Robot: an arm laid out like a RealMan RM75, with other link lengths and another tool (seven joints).
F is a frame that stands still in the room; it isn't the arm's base.
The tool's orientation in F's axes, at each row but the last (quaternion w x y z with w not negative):
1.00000, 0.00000, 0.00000, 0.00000
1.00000, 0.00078, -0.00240, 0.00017
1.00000, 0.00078, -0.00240, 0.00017
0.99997, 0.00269, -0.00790, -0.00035
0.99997, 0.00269, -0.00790, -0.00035
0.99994, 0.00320, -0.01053, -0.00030
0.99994, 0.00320, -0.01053, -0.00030
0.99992, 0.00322, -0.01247, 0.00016
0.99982, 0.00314, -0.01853, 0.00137
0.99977, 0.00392, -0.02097, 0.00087
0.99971, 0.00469, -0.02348, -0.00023
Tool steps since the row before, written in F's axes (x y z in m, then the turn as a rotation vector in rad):
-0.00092, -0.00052, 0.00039, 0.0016, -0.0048, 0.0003
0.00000, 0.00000, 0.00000, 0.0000, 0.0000, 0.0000
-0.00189, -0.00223, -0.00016, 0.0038, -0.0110, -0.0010
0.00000, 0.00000, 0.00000, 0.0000, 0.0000, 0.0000
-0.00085, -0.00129, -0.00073, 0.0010, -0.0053, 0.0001
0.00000, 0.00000, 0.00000, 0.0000, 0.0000, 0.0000
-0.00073, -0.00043, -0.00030, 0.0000, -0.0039, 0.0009
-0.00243, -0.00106, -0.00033, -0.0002, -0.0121, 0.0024
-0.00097, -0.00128, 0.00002, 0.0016, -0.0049, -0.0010
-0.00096, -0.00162, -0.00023, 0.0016, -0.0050, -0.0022
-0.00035, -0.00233, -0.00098, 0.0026, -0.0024, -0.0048
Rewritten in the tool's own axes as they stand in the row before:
-0.00092, -0.00052, 0.00039, 0.0016, -0.0048, 0.0003
0.00000, 0.00000, 0.00000, 0.0000, 0.0000, 0.0000
-0.00189, -0.00223, -0.00015, 0.0038, -0.0110, -0.0010
0.00000, 0.00000, 0.00000, 0.0000, 0.0000, 0.0000
-0.00086, -0.00129, -0.00071, 0.0010, -0.0053, 0.0001
0.00000, 0.00000, 0.00000, 0.0000, 0.0000, 0.0000
-0.00074, -0.00043, -0.00028, 0.0000, -0.0039, 0.0009
-0.00244, -0.00106, -0.00026, -0.0001, -0.0121, 0.0025
-0.00097, -0.00128, 0.00006, 0.0015, -0.0049, -0.0010
-0.00097, -0.00162, -0.00018, 0.0015, -0.0050, -0.0022
-0.00039, -0.00234, -0.00094, 0.0024, -0.0024, -0.0049

